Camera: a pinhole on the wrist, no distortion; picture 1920 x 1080 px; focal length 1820.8 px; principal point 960.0 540.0 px. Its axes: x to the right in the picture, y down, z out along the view. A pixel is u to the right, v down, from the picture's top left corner.
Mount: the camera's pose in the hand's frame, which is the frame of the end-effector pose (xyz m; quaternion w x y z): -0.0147 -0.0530 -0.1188 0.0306 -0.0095 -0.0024 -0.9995
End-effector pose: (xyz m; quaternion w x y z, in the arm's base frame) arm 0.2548 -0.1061 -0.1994 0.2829 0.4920 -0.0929 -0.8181
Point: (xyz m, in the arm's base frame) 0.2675 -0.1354 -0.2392
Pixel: outside the picture
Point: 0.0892 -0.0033 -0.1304
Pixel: 1248.0 943.5
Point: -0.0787 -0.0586 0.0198
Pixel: 1205.9 591.0
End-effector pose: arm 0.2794 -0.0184 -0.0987 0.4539 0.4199 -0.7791 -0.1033
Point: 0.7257 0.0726 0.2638
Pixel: behind the camera
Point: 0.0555 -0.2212 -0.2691
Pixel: 536.5 745.2
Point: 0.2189 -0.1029 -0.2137
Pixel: 856.8 762.2
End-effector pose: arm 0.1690 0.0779 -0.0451 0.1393 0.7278 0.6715 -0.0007
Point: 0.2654 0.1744 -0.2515
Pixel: 63.4 33.5
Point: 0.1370 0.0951 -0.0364
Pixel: 491.9 175.3
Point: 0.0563 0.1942 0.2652
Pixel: behind the camera
